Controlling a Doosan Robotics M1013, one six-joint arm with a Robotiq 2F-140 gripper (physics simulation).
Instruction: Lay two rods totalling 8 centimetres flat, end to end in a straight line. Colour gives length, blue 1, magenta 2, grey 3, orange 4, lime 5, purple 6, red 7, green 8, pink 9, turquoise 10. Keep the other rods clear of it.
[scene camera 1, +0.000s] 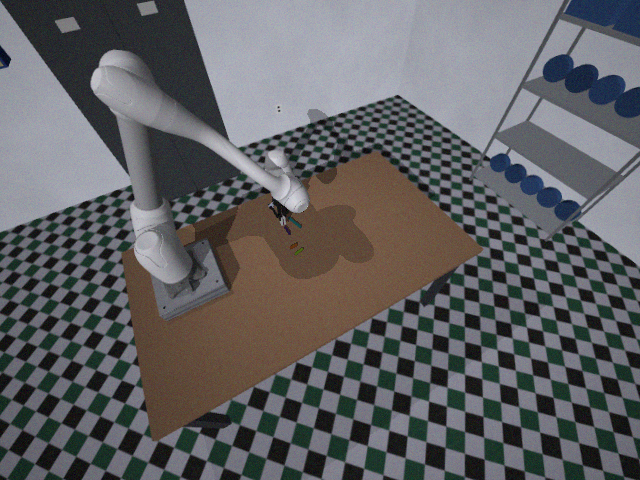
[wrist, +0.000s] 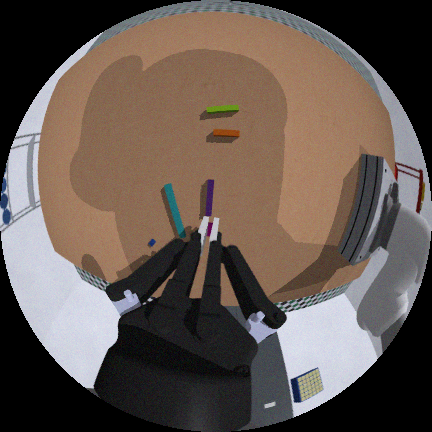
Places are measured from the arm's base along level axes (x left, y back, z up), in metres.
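Where they show: gripper, between the fingertips: (scene camera 1: 282, 223) (wrist: 210, 224); arm's base, origin of its link: (scene camera 1: 181, 273) (wrist: 384, 220).
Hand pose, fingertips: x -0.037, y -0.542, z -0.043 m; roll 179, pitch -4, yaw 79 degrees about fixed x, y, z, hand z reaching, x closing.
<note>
Each offset is from my fingertips to the centre of the thing. Level surfaces: height alone.
A purple rod {dx -0.038, dy +0.002, dz -0.024 m} (scene camera 1: 287, 229) (wrist: 210, 197) lies flat on the table, just beyond the fingertips. My gripper (scene camera 1: 283, 222) (wrist: 210, 224) is shut on a magenta rod {dx +0.008, dy -0.002, dz -0.001 m} (wrist: 210, 230), which is partly hidden by the fingers. The magenta rod points roughly along the purple rod's line, with a small gap showing between their ends in the wrist view. Its height above the table is hard to tell. A turquoise rod {dx -0.020, dy -0.061, dz -0.024 m} (scene camera 1: 295, 222) (wrist: 174, 210) lies slanted to the left of the fingers in the wrist view. A small blue rod {dx +0.040, dy -0.126, dz -0.024 m} (wrist: 152, 242) lies further left.
An orange rod {dx -0.141, dy +0.038, dz -0.024 m} (scene camera 1: 294, 245) (wrist: 226, 133) and a lime rod {dx -0.185, dy +0.037, dz -0.024 m} (scene camera 1: 299, 251) (wrist: 223, 108) lie nearly parallel beyond the purple rod. The robot's base plate (scene camera 1: 218, 286) stands at one end of the table {dz -0.029 m} (scene camera 1: 310, 320) (wrist: 330, 100). A shelf rack (scene camera 1: 510, 122) stands on the floor beyond the table.
</note>
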